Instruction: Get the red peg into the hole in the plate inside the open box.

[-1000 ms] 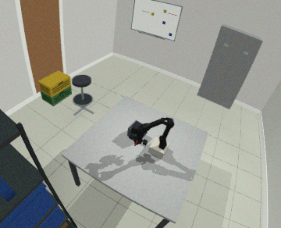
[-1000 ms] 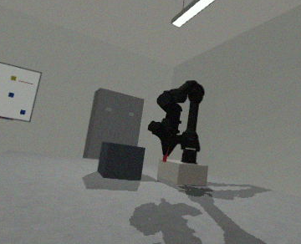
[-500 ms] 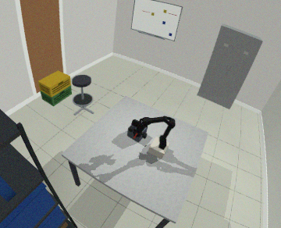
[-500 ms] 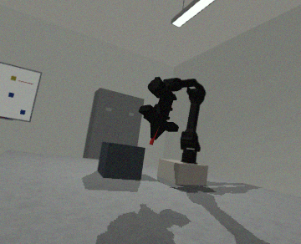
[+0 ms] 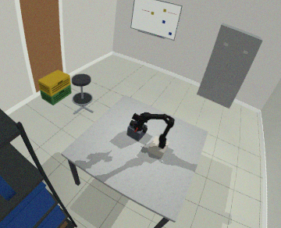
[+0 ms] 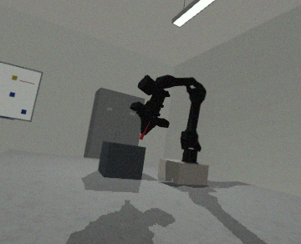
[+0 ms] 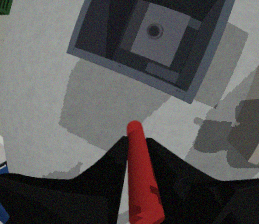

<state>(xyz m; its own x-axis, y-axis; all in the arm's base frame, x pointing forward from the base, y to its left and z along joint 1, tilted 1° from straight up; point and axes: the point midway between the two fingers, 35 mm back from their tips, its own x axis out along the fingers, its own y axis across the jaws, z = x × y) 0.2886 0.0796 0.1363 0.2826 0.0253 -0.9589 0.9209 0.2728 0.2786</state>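
My gripper tip is 40 mm short of the grey plate, 120 mm to the left of it and 140 mm above it. The rest, counted from my gripper tip: red peg 20 mm above.
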